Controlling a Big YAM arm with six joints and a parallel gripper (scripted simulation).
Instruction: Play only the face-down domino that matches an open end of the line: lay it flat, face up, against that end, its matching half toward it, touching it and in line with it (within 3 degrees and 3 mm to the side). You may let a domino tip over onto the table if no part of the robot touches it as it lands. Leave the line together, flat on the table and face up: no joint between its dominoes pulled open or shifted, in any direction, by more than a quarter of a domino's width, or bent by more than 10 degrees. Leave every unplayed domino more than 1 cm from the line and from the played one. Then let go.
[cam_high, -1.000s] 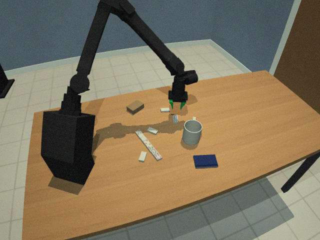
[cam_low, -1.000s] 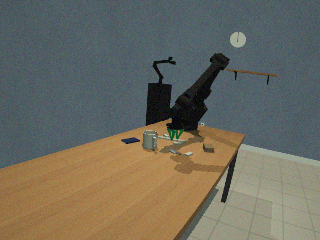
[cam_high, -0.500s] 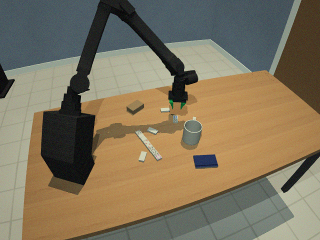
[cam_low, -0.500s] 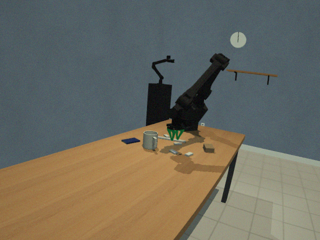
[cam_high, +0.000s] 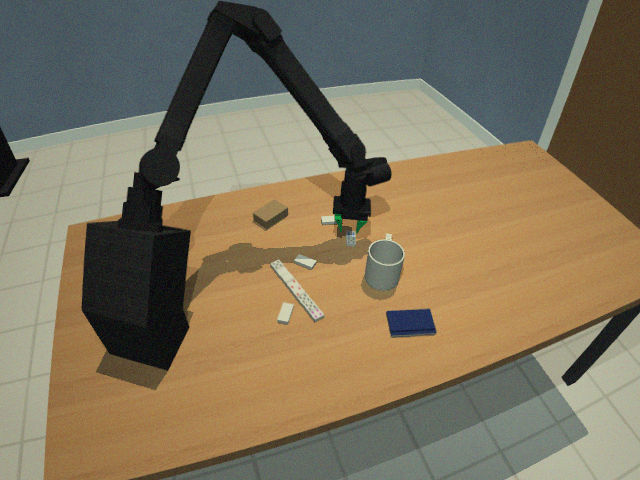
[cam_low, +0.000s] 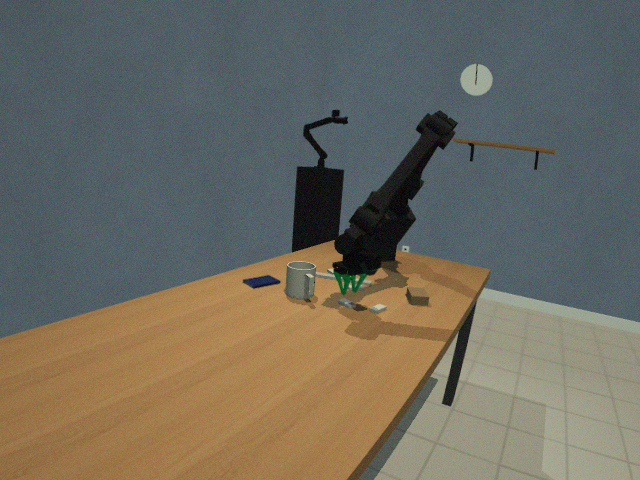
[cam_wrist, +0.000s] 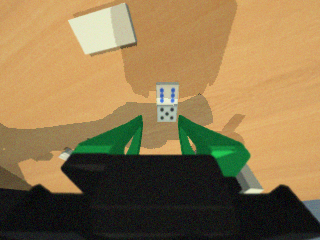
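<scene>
My gripper is now 90 mm to the right of the grey tile, 40 mm above it and 30 mm past it. Round my hand: brown block (210 mm behind, 140 mm to the left, 30 mm below).
</scene>
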